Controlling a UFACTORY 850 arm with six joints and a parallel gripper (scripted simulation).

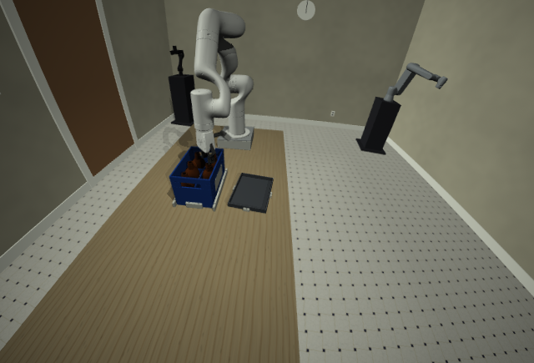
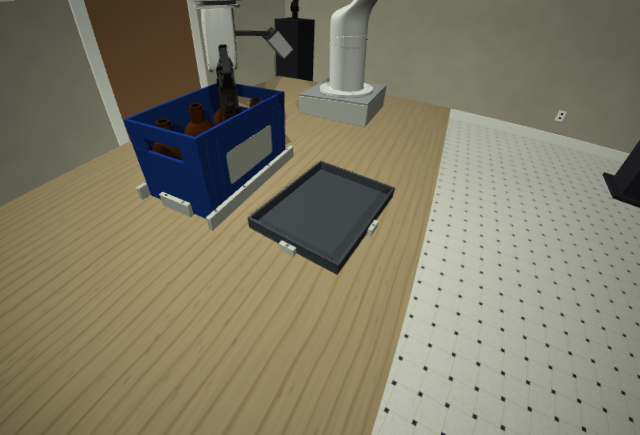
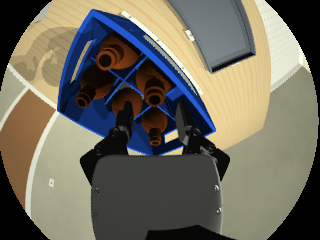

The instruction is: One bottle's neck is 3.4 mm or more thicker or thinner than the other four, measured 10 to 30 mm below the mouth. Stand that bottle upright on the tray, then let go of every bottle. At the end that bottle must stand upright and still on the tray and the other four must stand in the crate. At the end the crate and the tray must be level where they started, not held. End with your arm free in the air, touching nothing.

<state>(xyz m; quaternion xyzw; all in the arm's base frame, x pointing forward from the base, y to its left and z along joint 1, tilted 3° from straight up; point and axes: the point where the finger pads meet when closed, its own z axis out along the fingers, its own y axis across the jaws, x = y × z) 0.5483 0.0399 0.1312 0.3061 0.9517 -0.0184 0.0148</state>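
Now: hand 110 mm above the bottle. The rest, counted from my hand: dark grey tray 30 mm behind, 220 mm to the left, 190 mm below; blue crate 10 mm ahead, 40 mm to the right, 120 mm below.
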